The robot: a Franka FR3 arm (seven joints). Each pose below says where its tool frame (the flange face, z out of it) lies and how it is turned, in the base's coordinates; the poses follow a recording.
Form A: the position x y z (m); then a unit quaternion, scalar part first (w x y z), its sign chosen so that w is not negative.
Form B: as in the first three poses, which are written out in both.
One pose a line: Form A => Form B
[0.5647, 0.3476, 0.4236, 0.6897, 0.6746, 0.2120, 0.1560] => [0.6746, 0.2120, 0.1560, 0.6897, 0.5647, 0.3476, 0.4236]
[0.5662, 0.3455, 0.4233, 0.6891, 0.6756, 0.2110, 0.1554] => [0.6756, 0.2110, 0.1554, 0.6891, 0.5662, 0.3455, 0.4233]
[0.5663, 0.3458, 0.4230, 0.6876, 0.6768, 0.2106, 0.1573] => [0.6768, 0.2106, 0.1573, 0.6876, 0.5663, 0.3458, 0.4230]
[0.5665, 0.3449, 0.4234, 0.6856, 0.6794, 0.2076, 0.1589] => [0.6794, 0.2076, 0.1589, 0.6856, 0.5665, 0.3449, 0.4234]
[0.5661, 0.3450, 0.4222, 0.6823, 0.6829, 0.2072, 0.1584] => [0.6829, 0.2072, 0.1584, 0.6823, 0.5661, 0.3450, 0.4222]
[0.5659, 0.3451, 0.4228, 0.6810, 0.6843, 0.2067, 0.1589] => [0.6843, 0.2067, 0.1589, 0.6810, 0.5659, 0.3451, 0.4228]
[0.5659, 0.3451, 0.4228, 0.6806, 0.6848, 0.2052, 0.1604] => [0.6848, 0.2052, 0.1604, 0.6806, 0.5659, 0.3451, 0.4228]
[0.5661, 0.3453, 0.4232, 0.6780, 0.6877, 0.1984, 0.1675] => [0.6877, 0.1984, 0.1675, 0.6780, 0.5661, 0.3453, 0.4232]
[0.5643, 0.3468, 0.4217, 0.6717, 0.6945, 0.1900, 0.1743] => [0.6945, 0.1900, 0.1743, 0.6717, 0.5643, 0.3468, 0.4217]
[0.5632, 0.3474, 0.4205, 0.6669, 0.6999, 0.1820, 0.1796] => [0.6999, 0.1820, 0.1796, 0.6669, 0.5632, 0.3474, 0.4205]
